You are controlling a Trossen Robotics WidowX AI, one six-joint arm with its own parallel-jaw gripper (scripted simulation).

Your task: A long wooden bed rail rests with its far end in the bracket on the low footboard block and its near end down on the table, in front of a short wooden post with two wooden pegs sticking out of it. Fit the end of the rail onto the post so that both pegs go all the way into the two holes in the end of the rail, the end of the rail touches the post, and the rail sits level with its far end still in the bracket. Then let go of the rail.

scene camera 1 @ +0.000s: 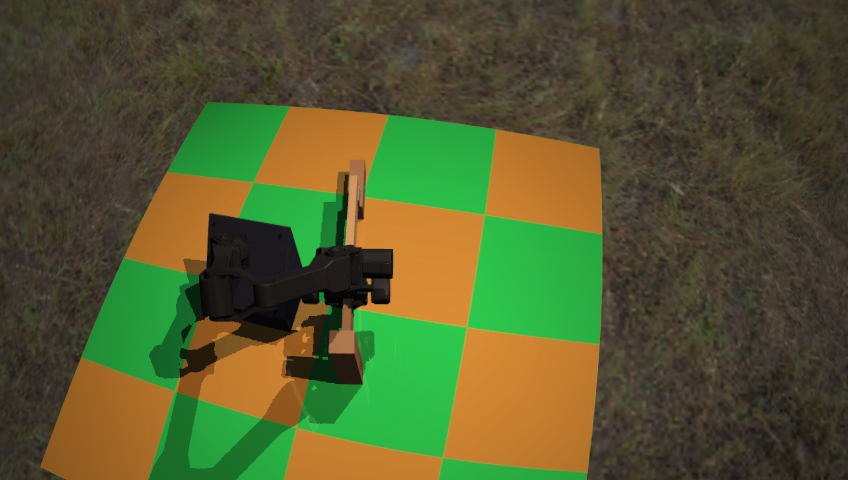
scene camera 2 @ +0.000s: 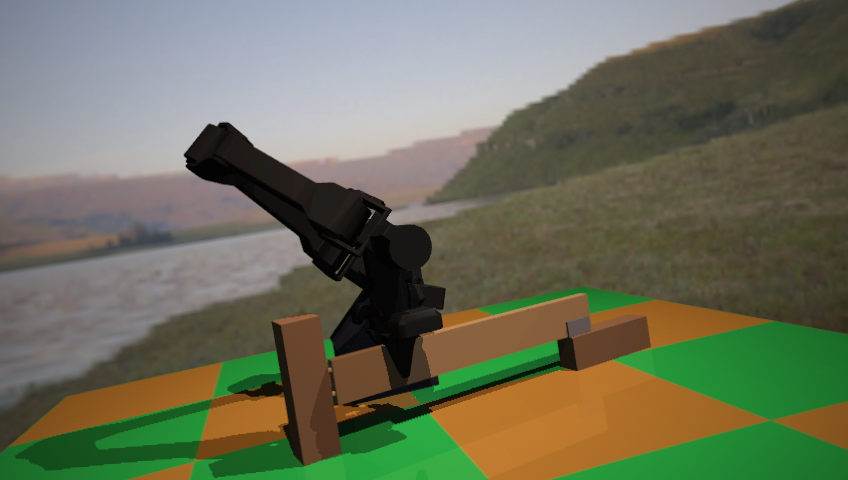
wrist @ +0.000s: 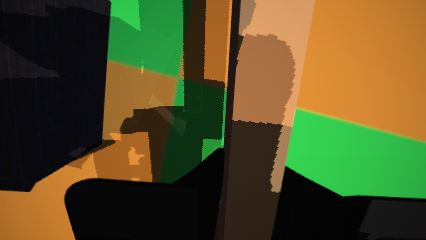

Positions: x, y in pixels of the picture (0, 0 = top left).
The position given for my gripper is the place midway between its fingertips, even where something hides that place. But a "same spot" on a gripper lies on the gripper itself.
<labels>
my gripper: scene camera 1; scene camera 2; wrist 237, 155
wooden rail: scene camera 1 352, 214; scene camera 2; wrist
same spot on wooden rail: point(wrist: 266, 55) = point(scene camera 2: 432, 332)
same spot on my gripper: point(scene camera 1: 361, 299) = point(scene camera 2: 390, 333)
</labels>
